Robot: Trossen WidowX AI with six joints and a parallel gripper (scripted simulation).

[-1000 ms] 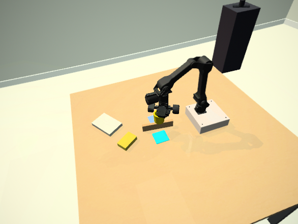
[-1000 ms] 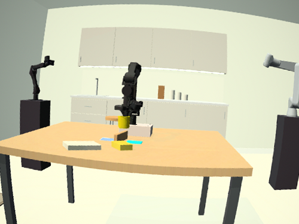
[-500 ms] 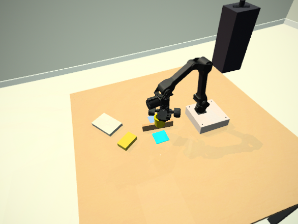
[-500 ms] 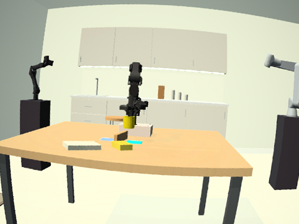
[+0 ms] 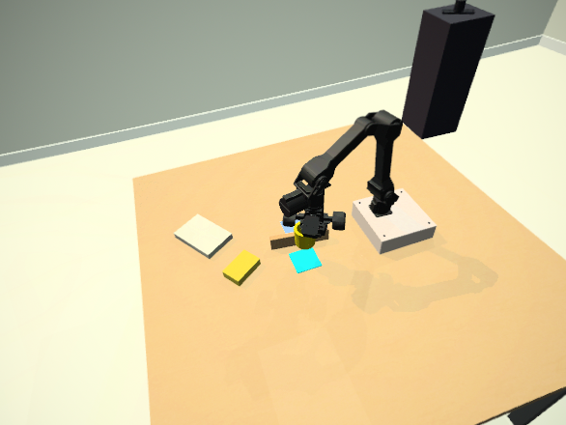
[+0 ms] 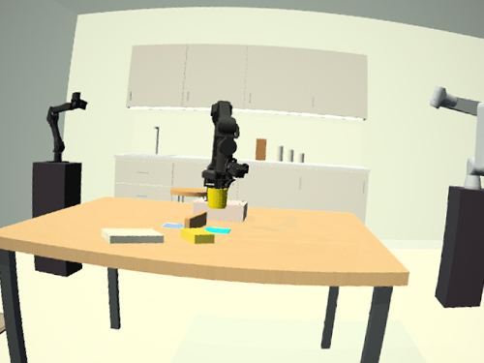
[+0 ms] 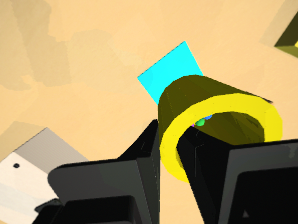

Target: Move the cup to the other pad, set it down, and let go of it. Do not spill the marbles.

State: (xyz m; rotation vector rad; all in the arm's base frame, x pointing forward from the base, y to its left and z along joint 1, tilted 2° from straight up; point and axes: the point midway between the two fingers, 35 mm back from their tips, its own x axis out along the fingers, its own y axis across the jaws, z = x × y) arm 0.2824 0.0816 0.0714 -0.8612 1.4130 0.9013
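Right now my gripper tip is 12 cm above the bright cyan pad, 3 cm short of it and 1 cm to the left of it. The rest, counted from my gripper tip: yellow cup 2 cm ahead, 1 cm to the right; pale blue pad 17 cm to the right, 12 cm below, 1 cm ahead; low wooden bar 10 cm below, 9 cm to the right, 2 cm ahead.
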